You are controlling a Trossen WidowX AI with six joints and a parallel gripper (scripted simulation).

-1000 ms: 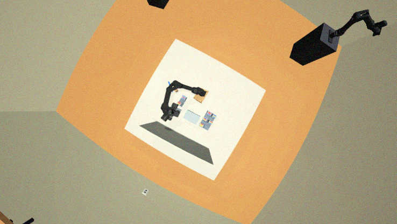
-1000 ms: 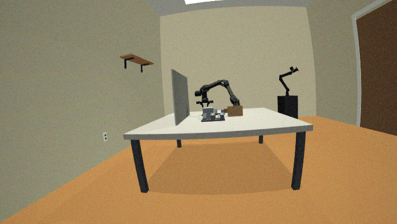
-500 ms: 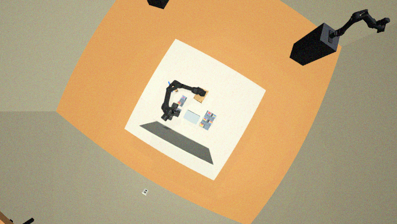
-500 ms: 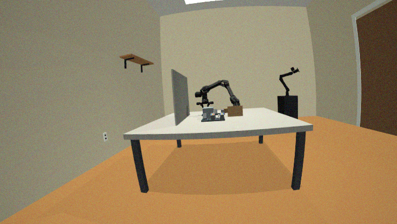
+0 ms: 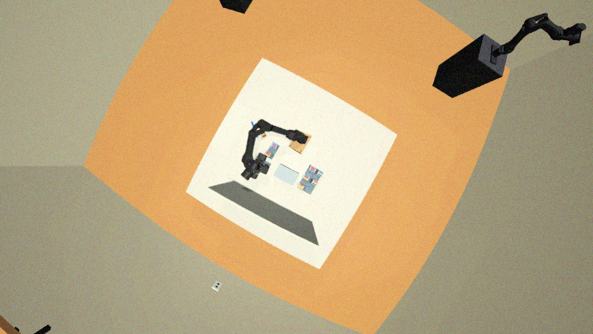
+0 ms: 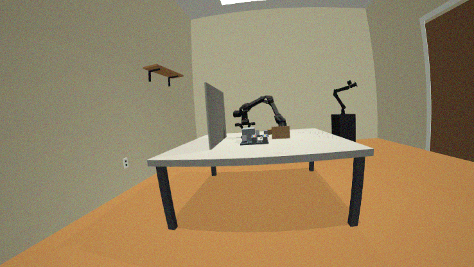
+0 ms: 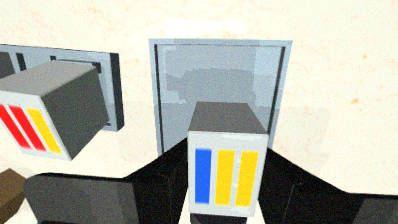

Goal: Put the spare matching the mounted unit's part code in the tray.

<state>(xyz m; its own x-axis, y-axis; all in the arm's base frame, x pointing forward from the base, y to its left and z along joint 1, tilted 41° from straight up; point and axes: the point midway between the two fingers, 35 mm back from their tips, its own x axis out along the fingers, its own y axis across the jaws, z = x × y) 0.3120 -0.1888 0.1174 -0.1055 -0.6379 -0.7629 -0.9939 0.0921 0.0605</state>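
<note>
The grey spare block lies 2 cm above my gripper tip. Round my gripper tip: pale blue-grey tray 3 cm below; then brown box 24 cm behind, 10 cm to the right, 1 cm below; then tall grey panel 22 cm ahead, 20 cm to the left, 19 cm above.
</note>
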